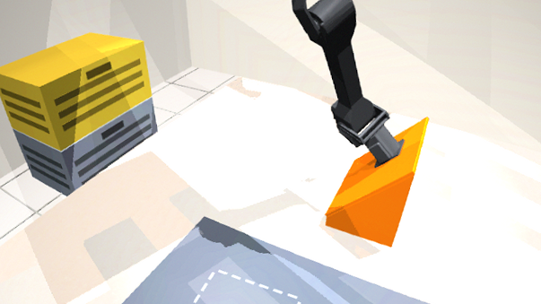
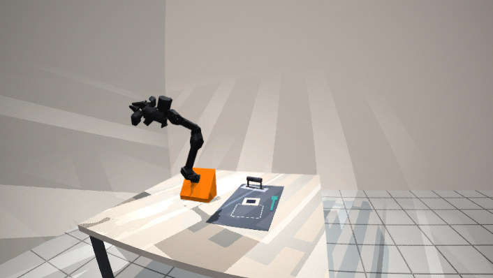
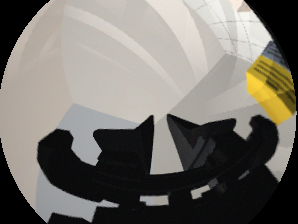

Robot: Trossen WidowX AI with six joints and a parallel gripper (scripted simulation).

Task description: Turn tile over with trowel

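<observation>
The teal trowel is 65 cm ahead of my gripper tip, 44 cm to the left of it and 64 cm below it. Round my gripper tip: white tile: 51 cm ahead, 42 cm to the left, 64 cm below; grey mat: 51 cm ahead, 43 cm to the left, 66 cm below.
</observation>
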